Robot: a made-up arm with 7 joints.
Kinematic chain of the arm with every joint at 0, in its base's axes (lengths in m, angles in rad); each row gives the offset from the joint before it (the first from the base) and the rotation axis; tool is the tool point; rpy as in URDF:
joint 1: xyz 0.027 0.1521 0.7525 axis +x
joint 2: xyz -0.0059 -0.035 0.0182 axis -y
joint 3: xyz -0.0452 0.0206 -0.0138 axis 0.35 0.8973 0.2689
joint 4: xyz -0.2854 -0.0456 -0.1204 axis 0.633 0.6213 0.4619
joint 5: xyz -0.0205 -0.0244 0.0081 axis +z
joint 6: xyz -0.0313 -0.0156 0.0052 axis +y
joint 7: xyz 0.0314 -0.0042 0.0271 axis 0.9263 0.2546 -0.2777
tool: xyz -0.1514 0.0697 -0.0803 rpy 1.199 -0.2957 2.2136
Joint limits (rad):
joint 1: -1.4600..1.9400
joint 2: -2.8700..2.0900
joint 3: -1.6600..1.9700
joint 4: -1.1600..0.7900
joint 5: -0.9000..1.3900
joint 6: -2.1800..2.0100
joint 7: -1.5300..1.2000
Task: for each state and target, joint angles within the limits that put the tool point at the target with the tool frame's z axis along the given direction. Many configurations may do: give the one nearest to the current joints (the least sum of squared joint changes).
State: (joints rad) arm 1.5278 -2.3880 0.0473 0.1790 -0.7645 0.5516 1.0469
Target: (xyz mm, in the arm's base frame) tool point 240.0 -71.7 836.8 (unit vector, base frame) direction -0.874 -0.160 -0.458
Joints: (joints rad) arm 1.2748 -2.3430 0.0117 0.1874 -0.7782 0.8704 0.7947
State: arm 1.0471 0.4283 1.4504 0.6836 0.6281 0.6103 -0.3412
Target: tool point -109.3 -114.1 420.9 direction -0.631 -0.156 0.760
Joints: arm 1.1586 0.7762 1.9105 0.4801 0.5383 1.1261 -0.1658
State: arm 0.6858 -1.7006 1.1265 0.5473 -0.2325 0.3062 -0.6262
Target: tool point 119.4 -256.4 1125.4 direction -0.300 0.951 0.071
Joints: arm 0.4231 -1.4980 0.7656 0.3371 -0.3152 0.3048 -0.8089
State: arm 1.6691 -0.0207 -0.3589 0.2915 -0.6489 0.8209 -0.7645
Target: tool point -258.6 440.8 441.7 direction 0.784 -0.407 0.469
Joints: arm 0.7973 0.0889 -0.6308 -0.1311 -0.6250 0.2104 -0.6141
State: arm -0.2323 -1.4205 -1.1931 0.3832 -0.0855 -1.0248 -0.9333
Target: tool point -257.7 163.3 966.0 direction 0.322 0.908 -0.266
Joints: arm -0.8202 -1.7582 -0.8887 0.3171 0.2293 -1.7743 -0.7868
